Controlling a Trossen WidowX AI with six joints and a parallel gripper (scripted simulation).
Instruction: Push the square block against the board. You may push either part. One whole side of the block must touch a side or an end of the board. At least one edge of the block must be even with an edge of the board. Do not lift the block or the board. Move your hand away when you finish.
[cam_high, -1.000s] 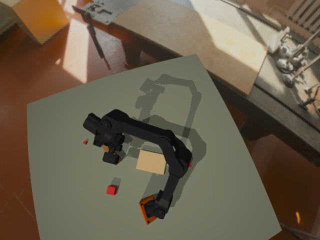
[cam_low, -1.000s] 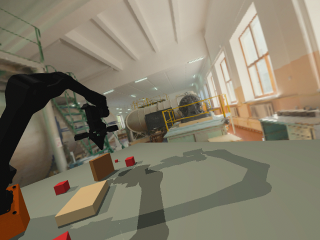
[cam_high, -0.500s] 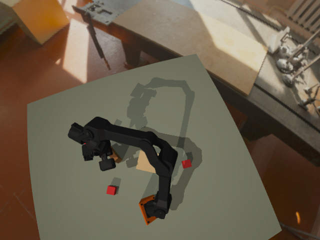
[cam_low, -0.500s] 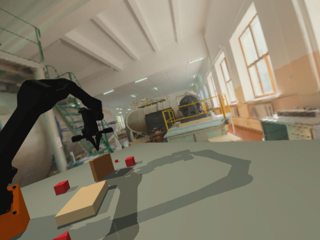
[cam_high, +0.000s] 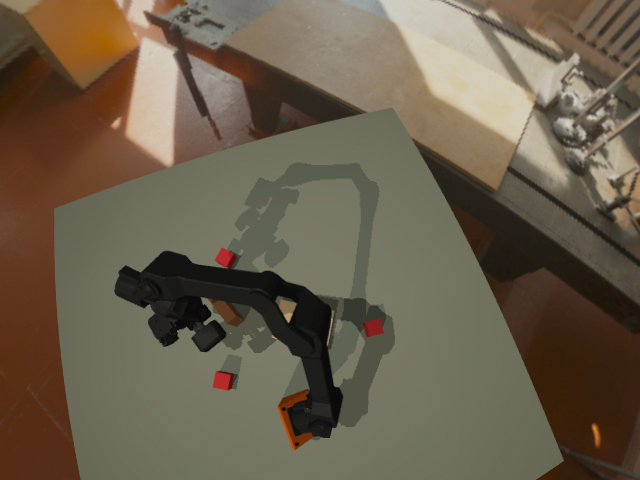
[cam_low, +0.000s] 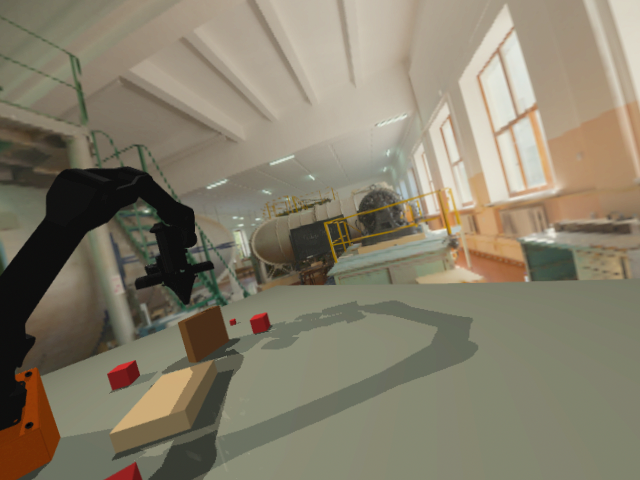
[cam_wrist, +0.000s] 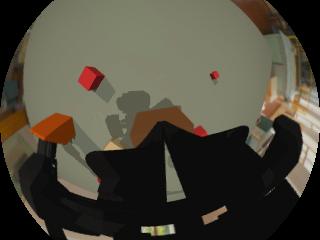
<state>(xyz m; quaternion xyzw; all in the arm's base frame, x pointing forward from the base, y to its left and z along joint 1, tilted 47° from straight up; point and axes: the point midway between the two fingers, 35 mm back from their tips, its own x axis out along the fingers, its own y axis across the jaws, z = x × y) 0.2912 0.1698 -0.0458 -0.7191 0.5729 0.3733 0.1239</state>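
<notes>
The brown square block is 80 mm below my gripper tip, 40 mm to the right of it and 20 mm ahead of it. Round my gripper tip: tiny red cube (130 mm below, 130 mm ahead, 120 mm to the left); tan board (220 mm to the right, 120 mm below, 80 mm behind).
</notes>
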